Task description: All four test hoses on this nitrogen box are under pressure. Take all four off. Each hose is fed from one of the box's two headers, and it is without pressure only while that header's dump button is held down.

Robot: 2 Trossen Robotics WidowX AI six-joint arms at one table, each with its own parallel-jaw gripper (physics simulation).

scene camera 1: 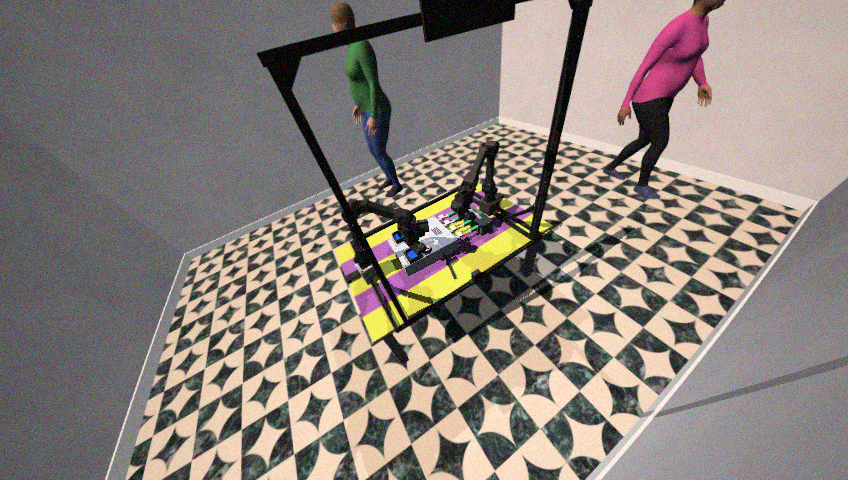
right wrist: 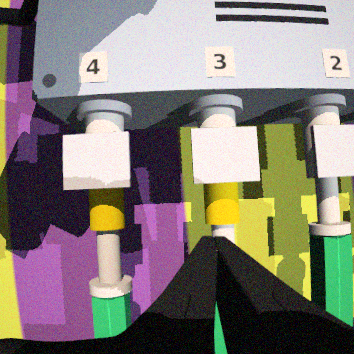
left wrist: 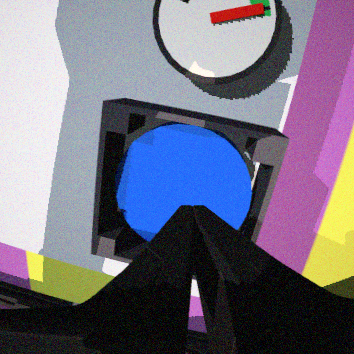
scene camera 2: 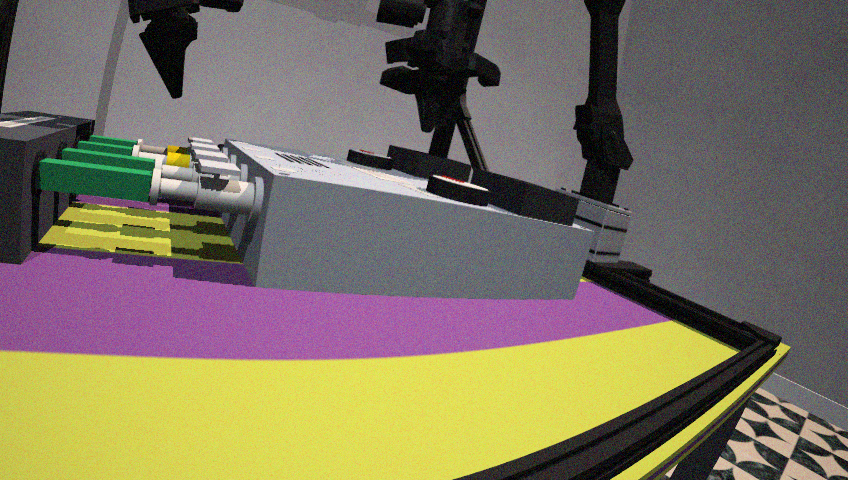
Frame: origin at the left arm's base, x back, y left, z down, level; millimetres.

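Seen in the pictures: left gripper, fingertip midpoint: (scene camera 1: 413, 249) (left wrist: 190, 216) (scene camera 2: 426, 131); right gripper, fingertip midpoint: (scene camera 1: 459, 221) (right wrist: 211, 246) (scene camera 2: 177, 97); left arm's base at its link origin: (scene camera 1: 365, 263) (scene camera 2: 595, 200); right arm's base at its link origin: (scene camera 1: 489, 199).
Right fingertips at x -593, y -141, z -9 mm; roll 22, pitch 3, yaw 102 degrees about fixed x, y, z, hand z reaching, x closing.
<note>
Pixels of each thing's middle, then the offset from my right fingertips to it. "pt": a spot on its surface instead. Level surfaces: height alone.
- blue dump button at the middle of its body: (left wrist: 183, 185) (scene camera 1: 413, 255) dx +349, dy +9, dz +35 mm
- gauge at a spot on its surface: (left wrist: 215, 45) pt dx +277, dy -4, dz +26 mm
- hose 3 at a spot on its surface: (right wrist: 222, 202) pt dx +12, dy +17, dz +55 mm
- Hose 4 at a spot on its surface: (right wrist: 111, 315) pt dx -40, dy -59, dz +56 mm
- hose 2 at a spot on its surface: (right wrist: 338, 275) pt dx -48, dy +80, dz +56 mm
- Hose 1 at a spot on its surface: (scene camera 2: 98, 178) pt dx -75, dy +156, dz +62 mm
- second blue button at the middle of its body: (scene camera 1: 400, 236) dx +320, dy +197, dz +35 mm
- dark block at a spot on its surface: (scene camera 2: 13, 196) pt dx -132, dy +173, dz +75 mm
- table at its surface level: dz +120 mm
The nitrogen box (scene camera 1: 440, 243) (scene camera 2: 416, 249) lies on the striped table. My left gripper (scene camera 2: 426, 128) (left wrist: 190, 216) is shut and empty, pointing down above a blue dump button (scene camera 1: 412, 255) (left wrist: 185, 170) in a dark square guard; a gap shows under it in scene camera 2. A gauge (left wrist: 215, 45) beside it has its red needle in the green. My right gripper (scene camera 2: 176, 95) (right wrist: 211, 246) is shut and empty, over hose 3 (right wrist: 222, 202), hiding part of it. Hose 4 (right wrist: 111, 315) and hose 3 show yellow sleeves; hose 2 (right wrist: 338, 275) shows none. Hose 1 (scene camera 2: 98, 178) is nearest in scene camera 2.
A second blue button (scene camera 1: 398, 236) is at the box's far side in scene camera 1. The green hose parts run into a dark block (scene camera 2: 13, 196). Low guard walls (scene camera 2: 523, 197) stand on the box. A black frame (scene camera 1: 559, 124) rises around the table (scene camera 2: 297, 410). Two people stand beyond.
</note>
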